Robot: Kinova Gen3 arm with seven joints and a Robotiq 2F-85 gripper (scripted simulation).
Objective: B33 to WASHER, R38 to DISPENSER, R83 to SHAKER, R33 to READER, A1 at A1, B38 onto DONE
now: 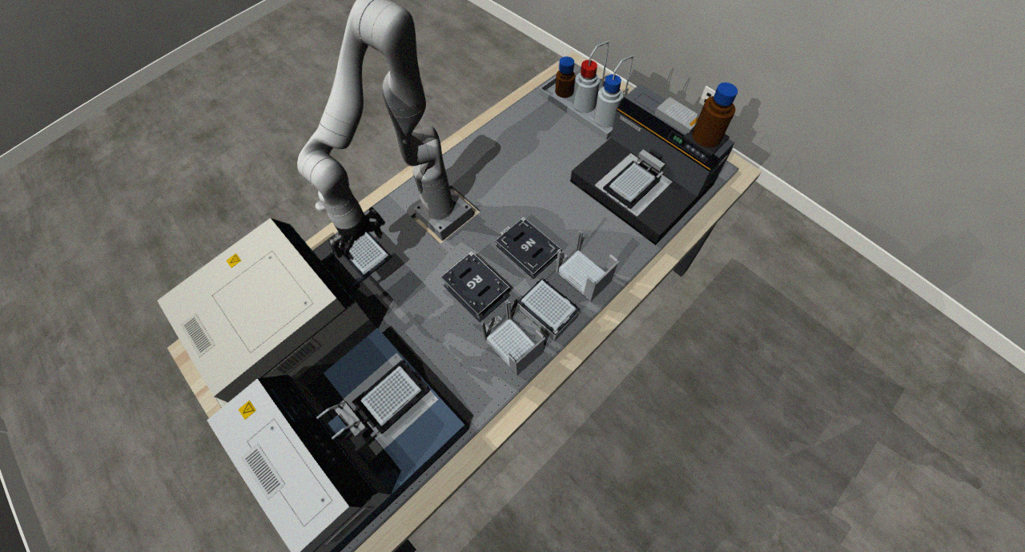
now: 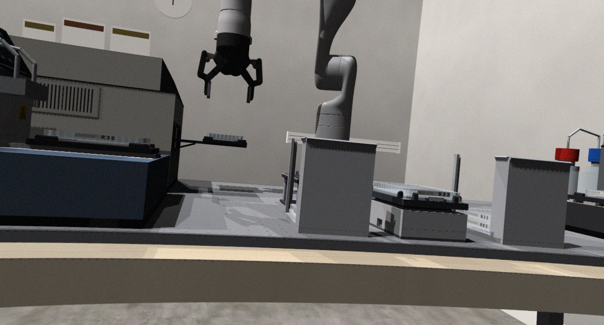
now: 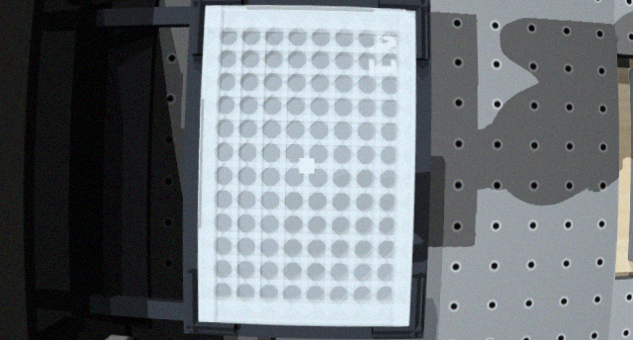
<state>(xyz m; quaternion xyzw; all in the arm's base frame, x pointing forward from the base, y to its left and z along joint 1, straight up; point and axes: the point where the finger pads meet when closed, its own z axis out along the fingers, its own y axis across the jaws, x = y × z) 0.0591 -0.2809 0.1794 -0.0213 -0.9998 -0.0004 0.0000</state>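
Right now the plate B38 is 6 cm behind my hand and 9 cm below it. From my hand the other things lie so: washer manifold (31 cm ahead, 31 cm to the right, 6 cm below); then RG nest (22 cm ahead, 17 cm to the left, 16 cm below); then plate R38 (31 cm ahead, 21 cm to the right, 12 cm below).
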